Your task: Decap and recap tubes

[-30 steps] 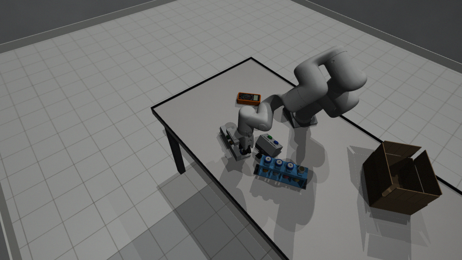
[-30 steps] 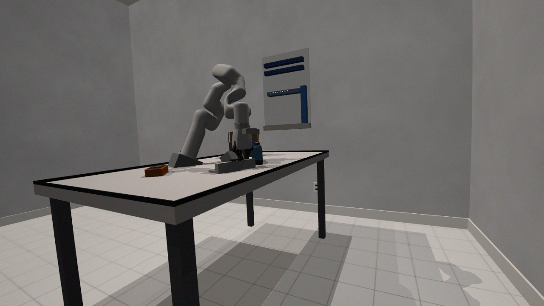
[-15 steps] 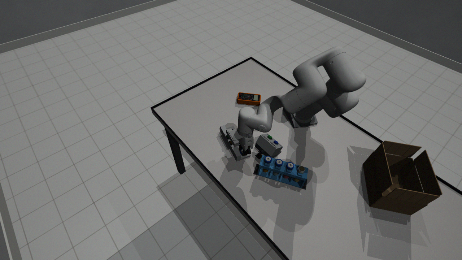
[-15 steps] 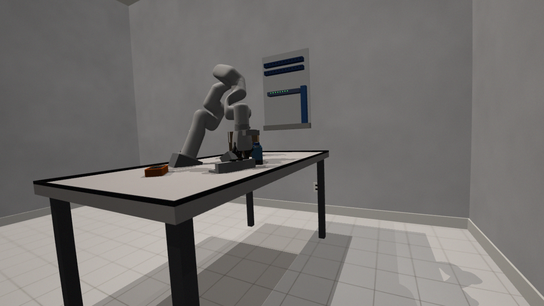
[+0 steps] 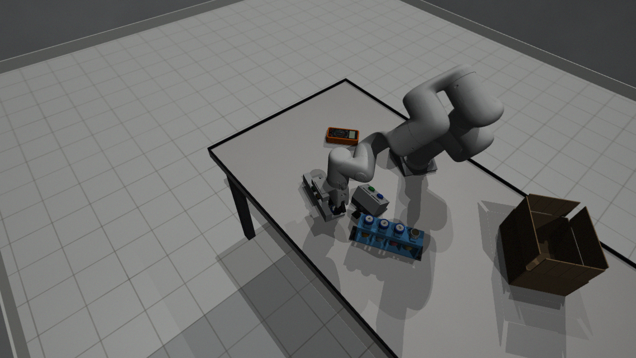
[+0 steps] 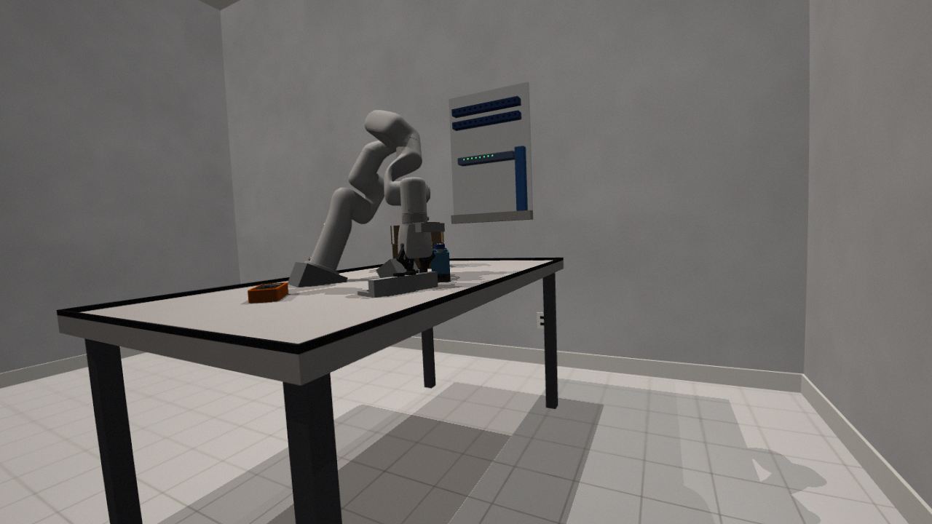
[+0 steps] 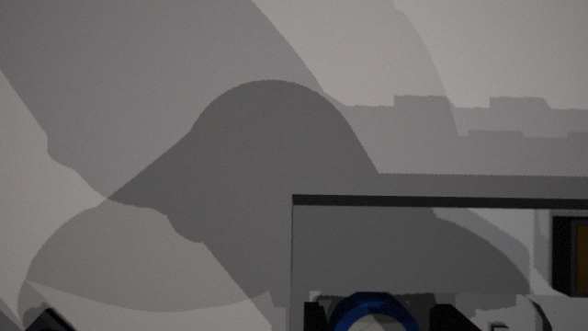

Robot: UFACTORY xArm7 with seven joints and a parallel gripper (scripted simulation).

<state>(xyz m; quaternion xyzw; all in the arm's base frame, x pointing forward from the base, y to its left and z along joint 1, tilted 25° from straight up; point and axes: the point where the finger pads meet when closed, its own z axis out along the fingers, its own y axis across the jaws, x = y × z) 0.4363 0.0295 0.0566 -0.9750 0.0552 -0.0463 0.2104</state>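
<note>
The cap 1 is 2 cm below my hand. Round my hand: key housing (14 cm behind, 4 cm to the left, 2 cm above); green key (15 cm behind, 3 cm above, 2 cm to the left); cap 4 (15 cm to the left, 8 cm above, 4 cm behind).
</note>
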